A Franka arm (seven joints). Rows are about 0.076 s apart.
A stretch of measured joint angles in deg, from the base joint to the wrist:
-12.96, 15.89, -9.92, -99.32, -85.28, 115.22, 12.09
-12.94, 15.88, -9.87, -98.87, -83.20, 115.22, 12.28
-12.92, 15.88, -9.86, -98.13, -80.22, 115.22, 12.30
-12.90, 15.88, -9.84, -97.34, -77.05, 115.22, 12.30
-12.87, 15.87, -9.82, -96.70, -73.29, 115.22, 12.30
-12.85, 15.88, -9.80, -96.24, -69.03, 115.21, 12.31
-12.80, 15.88, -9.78, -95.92, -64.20, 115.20, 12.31
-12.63, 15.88, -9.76, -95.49, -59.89, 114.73, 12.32
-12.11, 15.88, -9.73, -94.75, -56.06, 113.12, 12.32
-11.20, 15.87, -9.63, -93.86, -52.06, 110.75, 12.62
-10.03, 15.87, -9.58, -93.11, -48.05, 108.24, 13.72
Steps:
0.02, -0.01, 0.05, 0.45, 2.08, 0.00, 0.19
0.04, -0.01, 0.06, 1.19, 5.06, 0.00, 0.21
0.06, -0.01, 0.08, 1.98, 8.23, 0.00, 0.21
0.09, -0.02, 0.10, 2.62, 11.99, 0.00, 0.21
0.11, -0.01, 0.12, 3.08, 16.25, -0.01, 0.22
0.16, -0.01, 0.14, 3.40, 21.08, -0.02, 0.22
0.33, -0.01, 0.16, 3.83, 25.39, -0.49, 0.23
0.85, -0.01, 0.19, 4.57, 29.22, -2.10, 0.23
1.76, -0.02, 0.29, 5.46, 33.22, -4.47, 0.53
2.93, -0.02, 0.34, 6.21, 37.23, -6.98, 1.63

